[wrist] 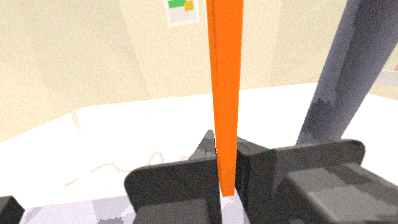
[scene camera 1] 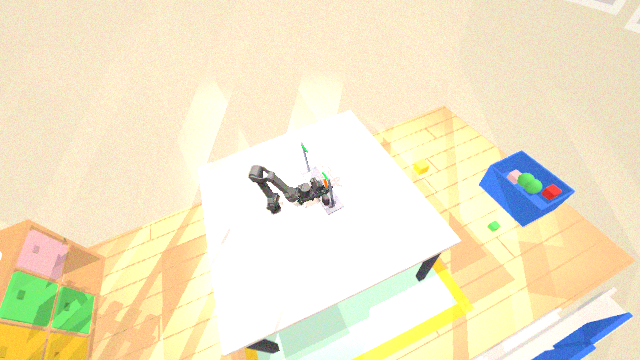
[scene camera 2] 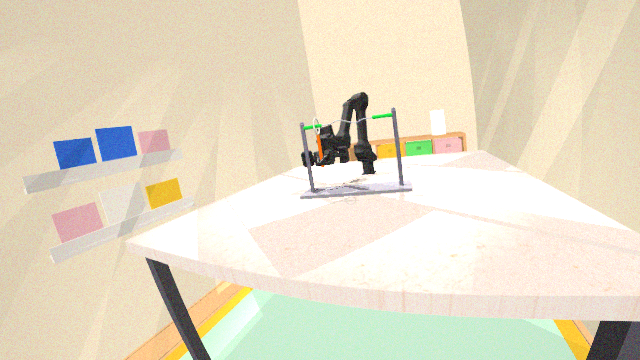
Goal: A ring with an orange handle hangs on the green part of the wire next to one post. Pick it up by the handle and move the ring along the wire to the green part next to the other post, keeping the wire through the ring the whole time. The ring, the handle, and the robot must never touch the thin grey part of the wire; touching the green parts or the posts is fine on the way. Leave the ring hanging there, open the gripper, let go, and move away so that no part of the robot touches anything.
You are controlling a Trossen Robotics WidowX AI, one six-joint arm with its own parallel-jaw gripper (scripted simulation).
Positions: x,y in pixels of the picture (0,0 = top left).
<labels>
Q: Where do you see a wire stand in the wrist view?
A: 355,60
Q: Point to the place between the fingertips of the gripper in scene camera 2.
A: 318,164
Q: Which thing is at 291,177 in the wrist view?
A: The gripper.
</labels>
